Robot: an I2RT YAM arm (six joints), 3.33 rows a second.
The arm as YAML. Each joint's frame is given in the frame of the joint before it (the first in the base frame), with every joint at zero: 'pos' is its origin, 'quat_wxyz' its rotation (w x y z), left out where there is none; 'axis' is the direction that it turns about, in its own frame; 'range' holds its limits. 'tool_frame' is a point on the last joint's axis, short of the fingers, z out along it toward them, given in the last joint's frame.
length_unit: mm
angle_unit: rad
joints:
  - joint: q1
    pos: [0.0, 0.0, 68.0]
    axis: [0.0, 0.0, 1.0]
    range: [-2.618, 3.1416]
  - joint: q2
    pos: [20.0, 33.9, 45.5]
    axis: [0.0, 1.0, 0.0]
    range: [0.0, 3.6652]
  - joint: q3
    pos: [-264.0, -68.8, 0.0]
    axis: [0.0, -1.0, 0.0]
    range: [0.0, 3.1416]
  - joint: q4
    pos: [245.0, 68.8, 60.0]
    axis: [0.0, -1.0, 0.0]
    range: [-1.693, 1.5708]
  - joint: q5
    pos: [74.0, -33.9, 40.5]
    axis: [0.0, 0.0, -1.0]
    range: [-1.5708, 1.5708]
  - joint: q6
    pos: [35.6, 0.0, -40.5]
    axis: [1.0, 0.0, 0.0]
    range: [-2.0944, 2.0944]
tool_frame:
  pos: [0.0, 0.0, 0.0]
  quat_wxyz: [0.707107, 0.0, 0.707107, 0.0]
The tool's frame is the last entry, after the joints.
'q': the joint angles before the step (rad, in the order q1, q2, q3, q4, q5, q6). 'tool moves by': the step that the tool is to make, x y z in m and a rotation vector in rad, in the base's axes. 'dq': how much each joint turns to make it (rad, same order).
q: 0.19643 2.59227 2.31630 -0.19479 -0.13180 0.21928
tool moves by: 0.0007 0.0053 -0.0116 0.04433 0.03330 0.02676
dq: 0.00604 0.02302 0.00440 0.00012 -0.04150 0.03523
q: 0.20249 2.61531 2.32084 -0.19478 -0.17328 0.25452
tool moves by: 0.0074 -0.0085 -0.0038 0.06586 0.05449 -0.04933
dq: -0.01675 0.05195 0.09445 -0.06868 -0.00761 0.08283
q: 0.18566 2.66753 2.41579 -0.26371 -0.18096 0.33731
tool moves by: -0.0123 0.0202 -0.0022 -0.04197 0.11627 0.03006
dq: 0.03821 -0.00292 0.03080 -0.15788 0.01630 -0.01035
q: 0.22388 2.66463 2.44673 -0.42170 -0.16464 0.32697
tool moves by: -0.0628 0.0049 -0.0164 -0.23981 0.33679 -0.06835
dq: 0.04745 -0.19268 -0.31336 -0.26700 0.18728 -0.01556
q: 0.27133 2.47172 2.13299 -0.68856 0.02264 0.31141
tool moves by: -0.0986 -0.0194 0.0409 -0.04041 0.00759 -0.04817
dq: 0.02336 -0.45377 -0.58315 0.10836 0.06795 0.04303
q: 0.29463 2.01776 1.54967 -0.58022 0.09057 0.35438
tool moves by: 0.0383 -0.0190 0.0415 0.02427 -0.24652 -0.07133
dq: -0.05982 0.02547 0.13905 0.13238 0.03981 -0.01532
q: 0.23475 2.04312 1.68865 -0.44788 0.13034 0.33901
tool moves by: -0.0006 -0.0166 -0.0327 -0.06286 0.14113 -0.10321
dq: -0.02925 0.05084 -0.01197 -0.09499 0.07058 0.03817
